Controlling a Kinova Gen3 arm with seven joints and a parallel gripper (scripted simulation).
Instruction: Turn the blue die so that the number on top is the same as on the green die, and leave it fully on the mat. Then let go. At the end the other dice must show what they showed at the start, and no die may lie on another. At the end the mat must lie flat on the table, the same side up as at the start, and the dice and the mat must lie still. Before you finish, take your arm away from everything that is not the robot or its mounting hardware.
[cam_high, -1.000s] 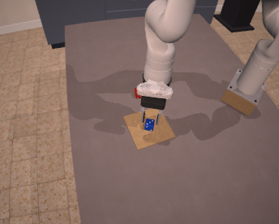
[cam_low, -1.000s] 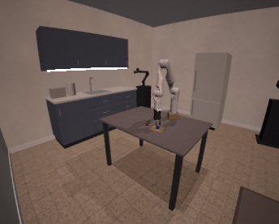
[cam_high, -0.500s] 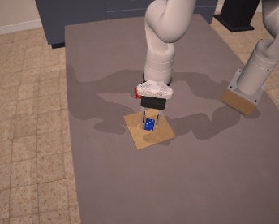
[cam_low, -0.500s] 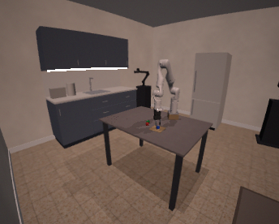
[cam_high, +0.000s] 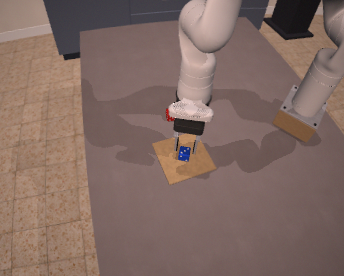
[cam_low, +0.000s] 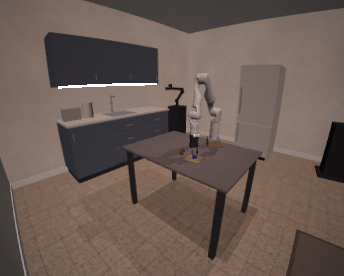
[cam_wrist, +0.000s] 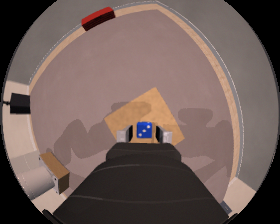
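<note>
My hand is 40 mm above the blue die. Also, from my hand: red die (150 mm to the right, 40 mm below, 20 mm behind); then tan mat (60 mm below); then green die (180 mm to the right, 80 mm behind, 40 mm below).
</note>
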